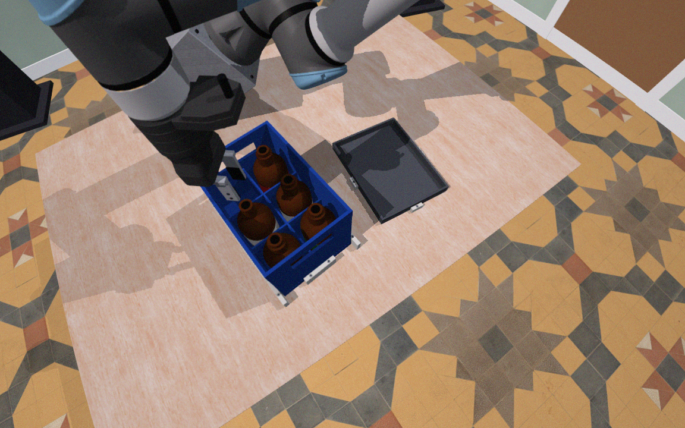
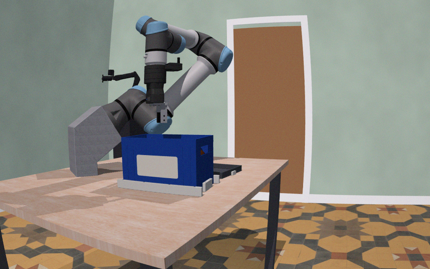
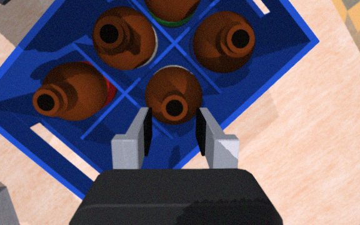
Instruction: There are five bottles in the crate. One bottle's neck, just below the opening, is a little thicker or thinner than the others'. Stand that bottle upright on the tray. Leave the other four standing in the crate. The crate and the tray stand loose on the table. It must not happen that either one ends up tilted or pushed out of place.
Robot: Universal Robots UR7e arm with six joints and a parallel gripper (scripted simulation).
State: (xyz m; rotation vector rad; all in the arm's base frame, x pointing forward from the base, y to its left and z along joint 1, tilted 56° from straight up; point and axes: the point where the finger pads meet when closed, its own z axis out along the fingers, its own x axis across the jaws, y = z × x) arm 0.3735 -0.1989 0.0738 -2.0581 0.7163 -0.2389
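My hand is 1 cm past the blue crate, 4 cm to the right of it and 16 cm above it. Also, from my hand: glass bottle 11 cm behind, 6 cm to the left, 15 cm below; dark tray 7 cm behind, 34 cm to the left, 23 cm below.
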